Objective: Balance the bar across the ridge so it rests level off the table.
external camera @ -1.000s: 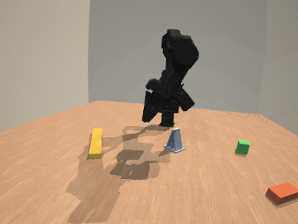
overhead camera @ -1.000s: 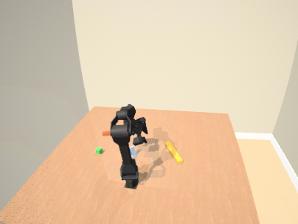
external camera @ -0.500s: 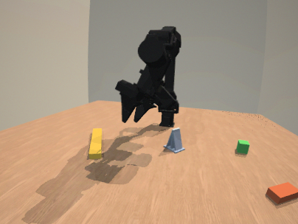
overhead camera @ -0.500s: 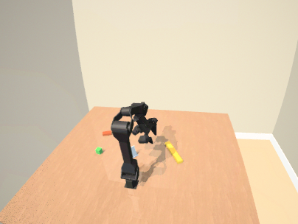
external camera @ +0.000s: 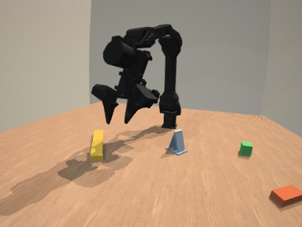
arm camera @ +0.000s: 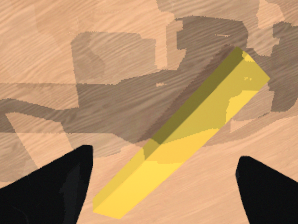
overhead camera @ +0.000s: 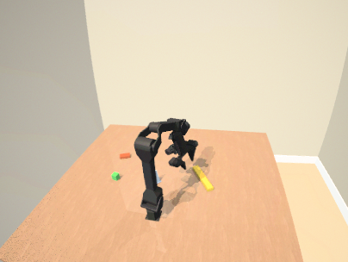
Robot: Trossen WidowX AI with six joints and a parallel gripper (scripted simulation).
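My gripper tip is now 80 mm to the left of the yellow bar and 80 mm above it. From my gripper tip the other things lie so: green cube 400 mm to the left, 80 mm behind, 70 mm below; then orange flat block 430 mm to the left, 130 mm ahead, 80 mm below.
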